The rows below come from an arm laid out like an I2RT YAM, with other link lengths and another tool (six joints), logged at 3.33 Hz.
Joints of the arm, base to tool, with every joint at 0 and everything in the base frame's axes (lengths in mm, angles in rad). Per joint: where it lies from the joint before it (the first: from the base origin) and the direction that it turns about. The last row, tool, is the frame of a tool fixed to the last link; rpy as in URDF.
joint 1: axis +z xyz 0 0 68
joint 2: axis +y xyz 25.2 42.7 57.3
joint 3: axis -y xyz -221.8 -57.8 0
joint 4: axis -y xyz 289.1 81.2 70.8
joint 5: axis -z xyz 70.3 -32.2 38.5
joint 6: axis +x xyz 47 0 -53.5
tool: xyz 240 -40 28 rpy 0.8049 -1.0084 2.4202
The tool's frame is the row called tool.
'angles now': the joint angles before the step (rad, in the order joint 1, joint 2, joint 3, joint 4, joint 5, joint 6). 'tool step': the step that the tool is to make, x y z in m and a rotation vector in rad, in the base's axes. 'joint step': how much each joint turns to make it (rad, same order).
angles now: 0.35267, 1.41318, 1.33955, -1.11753, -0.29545, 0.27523
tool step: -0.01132, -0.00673, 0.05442, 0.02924, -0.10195, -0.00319
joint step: 0.00002, -0.16442, 0.00001, -0.05876, 0.00840, -0.00035
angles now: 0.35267, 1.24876, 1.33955, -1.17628, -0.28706, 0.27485
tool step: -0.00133, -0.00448, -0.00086, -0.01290, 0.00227, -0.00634
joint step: 0.00001, -0.00305, -0.00001, -0.00951, 0.01298, 0.00040
